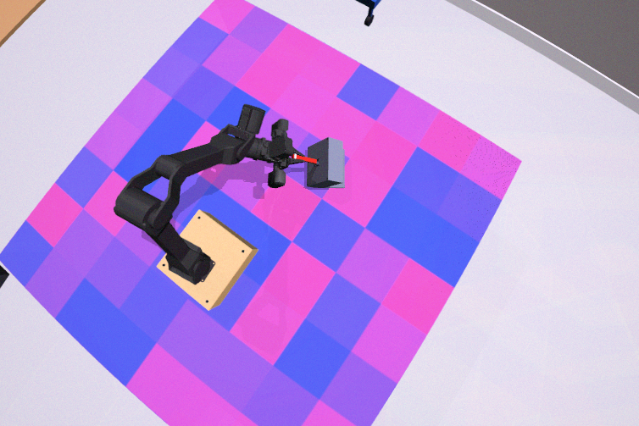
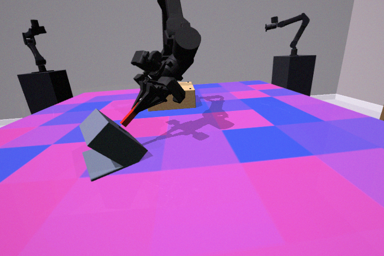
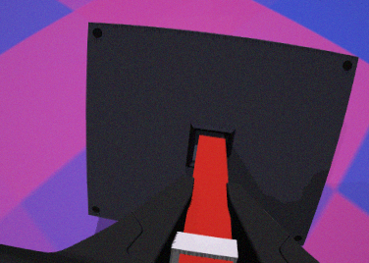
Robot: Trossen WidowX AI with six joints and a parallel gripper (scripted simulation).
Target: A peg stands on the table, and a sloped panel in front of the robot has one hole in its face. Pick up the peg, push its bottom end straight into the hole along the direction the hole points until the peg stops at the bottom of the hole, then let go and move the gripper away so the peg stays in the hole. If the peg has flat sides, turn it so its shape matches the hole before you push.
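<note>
Right now the sloped panel is 30 mm ahead of my gripper tip, 50 mm to the right of it and 50 mm below it. From my gripper tip the other things lie so: red peg: 10 mm behind, 10 mm to the left, 10 mm above.
</note>
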